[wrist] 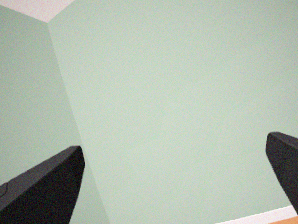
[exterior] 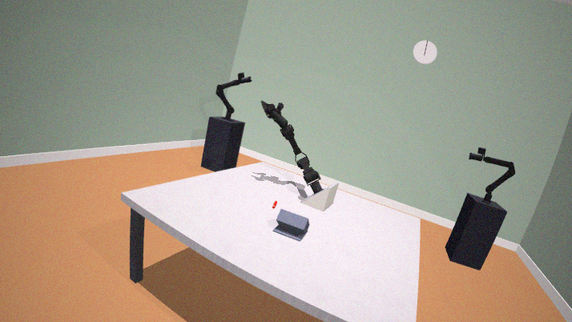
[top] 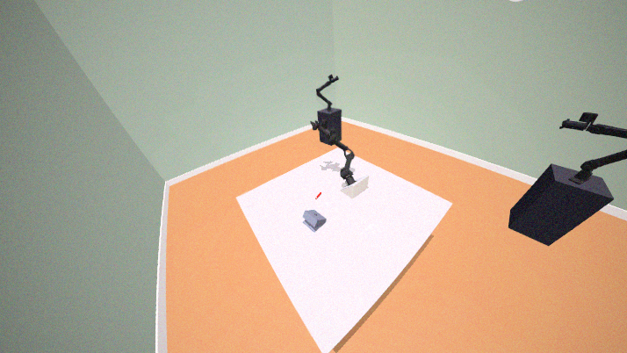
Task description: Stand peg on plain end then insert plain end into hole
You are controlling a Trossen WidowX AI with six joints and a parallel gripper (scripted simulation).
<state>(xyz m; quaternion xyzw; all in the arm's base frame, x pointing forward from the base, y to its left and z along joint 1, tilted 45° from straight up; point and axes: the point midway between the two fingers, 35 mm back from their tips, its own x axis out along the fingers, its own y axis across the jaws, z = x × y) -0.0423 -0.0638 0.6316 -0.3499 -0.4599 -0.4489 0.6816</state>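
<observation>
Now: the red peg 34 cm ahead of my gripper tip, 36 cm to the left of it and 48 cm below it. Also, from my gripper tip: sloped panel 52 cm ahead, 53 cm to the left, 45 cm below.
</observation>
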